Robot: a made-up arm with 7 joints. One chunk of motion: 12 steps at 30 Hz.
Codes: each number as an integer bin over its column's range. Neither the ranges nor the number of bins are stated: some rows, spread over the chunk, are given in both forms.
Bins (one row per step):
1: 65 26 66 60 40 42
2: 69 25 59 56 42 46
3: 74 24 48 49 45 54
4: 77 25 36 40 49 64
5: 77 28 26 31 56 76
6: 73 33 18 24 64 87
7: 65 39 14 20 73 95
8: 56 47 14 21 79 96
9: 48 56 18 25 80 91
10: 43 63 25 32 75 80
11: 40 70 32 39 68 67
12: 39 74 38 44 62 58
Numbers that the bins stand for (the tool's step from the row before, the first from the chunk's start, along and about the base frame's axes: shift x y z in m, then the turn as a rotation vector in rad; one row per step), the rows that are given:
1: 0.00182 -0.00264 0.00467 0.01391 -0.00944 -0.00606
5: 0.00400 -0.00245 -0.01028 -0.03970 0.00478 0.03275
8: 0.00018 -0.00073 -0.01477 -0.05818 0.02522 0.05558
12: -0.00291 0.00173 -0.00580 -0.01567 0.01011 0.01220
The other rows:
2: 0.00255 -0.00273 0.00205 0.00652 -0.00767 -0.00149
3: 0.00345 -0.00282 -0.00206 -0.00642 -0.00500 0.00764
4: 0.00400 -0.00273 -0.00655 -0.02306 -0.00144 0.01905
6: 0.00327 -0.00200 -0.01327 -0.05264 0.01189 0.04530
7: 0.00182 -0.00145 -0.01477 -0.06003 0.01989 0.05443
9: -0.00127 0.00009 -0.01327 -0.05079 0.02611 0.04987
10: -0.00218 0.00073 -0.01066 -0.03785 0.02167 0.03731
11: -0.00273 0.00136 -0.00804 -0.02491 0.01544 0.02247

